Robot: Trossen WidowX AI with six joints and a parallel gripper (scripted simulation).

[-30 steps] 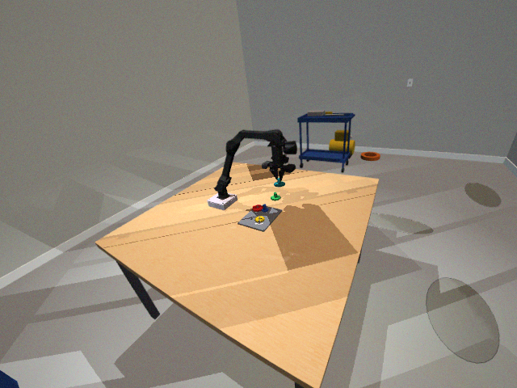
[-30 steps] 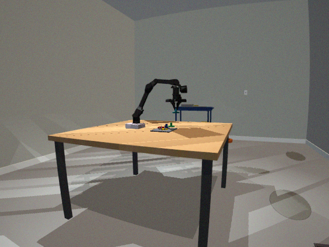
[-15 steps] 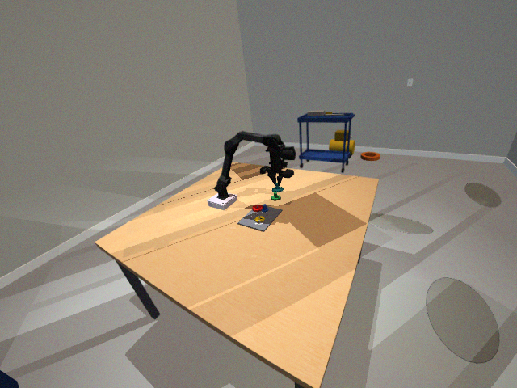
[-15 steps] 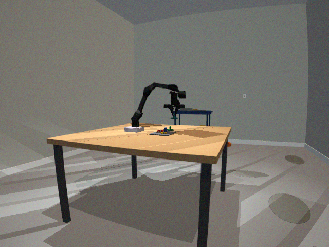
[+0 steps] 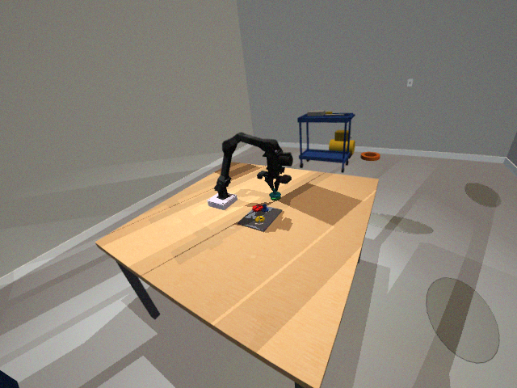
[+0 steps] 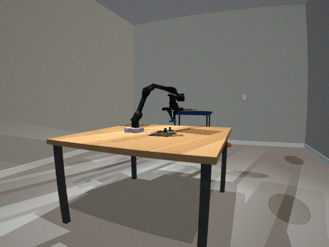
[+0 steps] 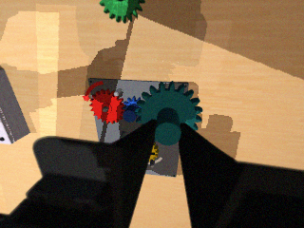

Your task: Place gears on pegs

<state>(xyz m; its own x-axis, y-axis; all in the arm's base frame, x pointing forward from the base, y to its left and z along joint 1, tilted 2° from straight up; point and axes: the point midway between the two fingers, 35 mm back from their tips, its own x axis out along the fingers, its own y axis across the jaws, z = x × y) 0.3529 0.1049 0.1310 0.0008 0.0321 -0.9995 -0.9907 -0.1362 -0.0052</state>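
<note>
My gripper tip is now 11 cm above the blue gear, 5 cm to the left of it and 5 cm past it. The rest, counted from my gripper tip: yellow gear: 13 cm to the right, 11 cm below, 1 cm behind; then red gear: 11 cm below, 10 cm behind, 6 cm to the right; then teal gear: 1 cm below.
</note>
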